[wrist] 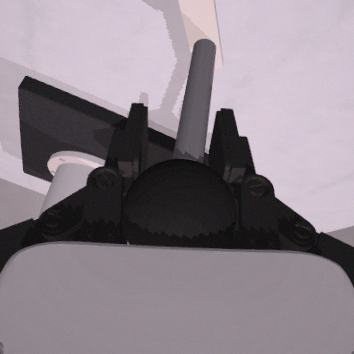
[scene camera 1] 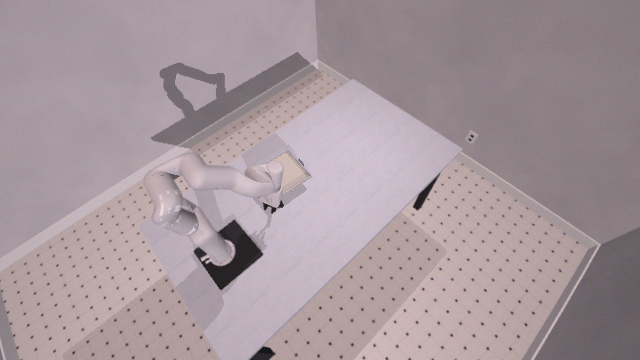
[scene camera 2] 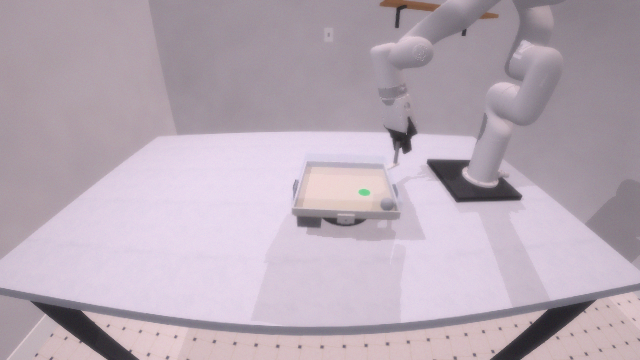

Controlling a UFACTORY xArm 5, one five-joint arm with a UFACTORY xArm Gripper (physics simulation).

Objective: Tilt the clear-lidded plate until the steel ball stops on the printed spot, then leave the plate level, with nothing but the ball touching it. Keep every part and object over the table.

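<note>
The clear-lidded plate [scene camera 1: 295,171] [scene camera 2: 330,182] has a beige floor and pale rims, and stands raised over the table. I cannot tell its exact tilt. The grey steel ball [scene camera 2: 387,203] lies in its near right corner in scene camera 2, off the green printed spot [scene camera 2: 364,192]. My gripper [scene camera 1: 272,209] [scene camera 2: 401,143] [wrist: 179,129] is shut on the black round knob [wrist: 179,202] of a tool. The tool's grey rod [scene camera 2: 396,154] [wrist: 196,100] slants down to a pale foot [scene camera 2: 393,166] [wrist: 202,20], beside the plate's far right corner. Whether they touch is unclear.
A black round support [scene camera 2: 345,222] and a dark block [scene camera 2: 309,221] show under the plate's near side. A pale tab [scene camera 2: 346,218] is on its near rim. The arm's black base plate [scene camera 1: 245,250] [scene camera 2: 450,190] [wrist: 60,117] is on the table [scene camera 1: 360,145] [scene camera 2: 175,270].
</note>
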